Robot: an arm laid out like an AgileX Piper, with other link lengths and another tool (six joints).
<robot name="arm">
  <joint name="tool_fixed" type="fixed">
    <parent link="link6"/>
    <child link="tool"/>
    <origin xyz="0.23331 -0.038 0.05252" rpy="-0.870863 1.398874 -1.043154"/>
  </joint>
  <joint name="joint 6" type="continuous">
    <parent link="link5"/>
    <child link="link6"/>
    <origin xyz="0.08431 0 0.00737" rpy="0 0 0"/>
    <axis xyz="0.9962 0 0.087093"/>
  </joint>
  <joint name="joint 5" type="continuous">
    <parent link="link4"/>
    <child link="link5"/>
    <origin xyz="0 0 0" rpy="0 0 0"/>
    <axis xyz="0 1 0"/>
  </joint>
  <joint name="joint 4" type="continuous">
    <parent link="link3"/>
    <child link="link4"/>
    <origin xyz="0.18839 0 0.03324" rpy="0 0 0"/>
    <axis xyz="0.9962 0 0.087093"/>
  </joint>
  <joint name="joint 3" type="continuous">
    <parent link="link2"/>
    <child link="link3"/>
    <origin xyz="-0.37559 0 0.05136" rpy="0 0 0"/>
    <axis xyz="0 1 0"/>
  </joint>
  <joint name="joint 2" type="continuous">
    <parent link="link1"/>
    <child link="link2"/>
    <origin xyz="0 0 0" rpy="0 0 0"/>
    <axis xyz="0 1 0"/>
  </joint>
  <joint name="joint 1" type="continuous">
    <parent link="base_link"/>
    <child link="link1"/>
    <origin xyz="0 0 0.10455" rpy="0 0 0"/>
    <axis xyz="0 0 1"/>
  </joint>
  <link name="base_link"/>
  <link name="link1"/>
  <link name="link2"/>
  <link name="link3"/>
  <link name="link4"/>
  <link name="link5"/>
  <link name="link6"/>
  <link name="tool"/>
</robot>
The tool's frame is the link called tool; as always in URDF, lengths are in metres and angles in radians. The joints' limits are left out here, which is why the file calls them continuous.
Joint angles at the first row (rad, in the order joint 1, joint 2, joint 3, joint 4, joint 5, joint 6):
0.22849 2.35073 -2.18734 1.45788 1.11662 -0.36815
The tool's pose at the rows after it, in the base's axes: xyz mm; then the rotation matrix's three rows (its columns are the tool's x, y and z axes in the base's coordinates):
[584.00 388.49 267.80], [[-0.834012 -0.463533 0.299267], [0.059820 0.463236 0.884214], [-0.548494 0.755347 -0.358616]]
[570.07 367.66 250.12], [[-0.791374 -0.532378 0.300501], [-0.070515 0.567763 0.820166], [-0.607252 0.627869 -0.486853]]
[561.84 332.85 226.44], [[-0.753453 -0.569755 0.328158], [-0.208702 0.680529 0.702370], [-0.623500 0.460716 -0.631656]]
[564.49 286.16 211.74], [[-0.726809 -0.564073 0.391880], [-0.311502 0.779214 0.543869], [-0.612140 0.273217 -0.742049]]
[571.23 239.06 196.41], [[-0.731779 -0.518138 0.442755], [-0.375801 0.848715 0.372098], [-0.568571 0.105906 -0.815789]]
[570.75 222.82 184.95], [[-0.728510 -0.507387 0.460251], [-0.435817 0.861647 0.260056], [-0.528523 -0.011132 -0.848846]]
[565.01 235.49 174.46], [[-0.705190 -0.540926 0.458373], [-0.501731 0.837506 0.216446], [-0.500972 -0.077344 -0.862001]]
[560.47 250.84 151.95], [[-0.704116 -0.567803 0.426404], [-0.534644 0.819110 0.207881], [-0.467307 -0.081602 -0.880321]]
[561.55 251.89 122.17], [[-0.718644 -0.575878 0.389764], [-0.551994 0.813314 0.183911], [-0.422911 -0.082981 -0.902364]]
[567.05 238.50 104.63], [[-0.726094 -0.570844 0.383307], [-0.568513 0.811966 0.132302], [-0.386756 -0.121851 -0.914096]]
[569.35 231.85 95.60], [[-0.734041 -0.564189 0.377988], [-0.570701 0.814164 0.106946], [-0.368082 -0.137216 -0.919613]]
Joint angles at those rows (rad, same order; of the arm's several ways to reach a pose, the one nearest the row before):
0.20560 2.30488 -2.19411 1.32755 1.14507 -0.37003
0.20130 2.25629 -2.19817 1.13972 1.18784 -0.36760
0.20504 2.20248 -2.19816 0.90926 1.22164 -0.34162
0.21520 2.14946 -2.19817 0.67160 1.23276 -0.29463
0.23446 2.12355 -2.20061 0.45022 1.24036 -0.22341
0.27992 2.11970 -2.20055 0.30091 1.24609 -0.17903
0.33950 2.13085 -2.20057 0.22428 1.24642 -0.17044
0.37227 2.16687 -2.20062 0.21048 1.24645 -0.16901
0.37940 2.21473 -2.20053 0.19753 1.24639 -0.16903
0.37940 2.24162 -2.20052 0.14886 1.24639 -0.16426
0.37939 2.25578 -2.20057 0.12611 1.24642 -0.15518

